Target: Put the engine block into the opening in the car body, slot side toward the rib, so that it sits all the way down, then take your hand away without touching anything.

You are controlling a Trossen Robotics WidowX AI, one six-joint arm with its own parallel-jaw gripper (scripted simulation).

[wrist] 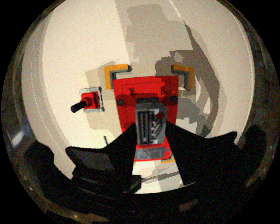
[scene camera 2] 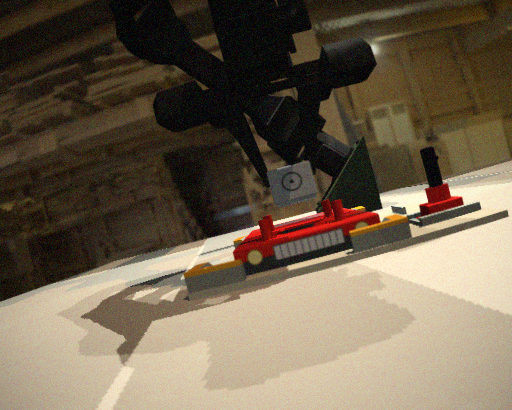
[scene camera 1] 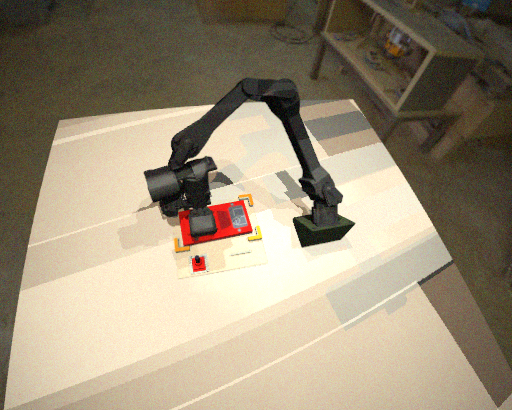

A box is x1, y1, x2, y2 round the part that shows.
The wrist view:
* my gripper: [22, 121, 266, 223]
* grey engine block: [135, 102, 166, 143], held by my gripper
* red car body: [112, 76, 178, 161]
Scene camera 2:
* my gripper: [153, 0, 376, 186]
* grey engine block: [267, 160, 316, 207]
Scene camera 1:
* my gripper: [159, 181, 216, 237]
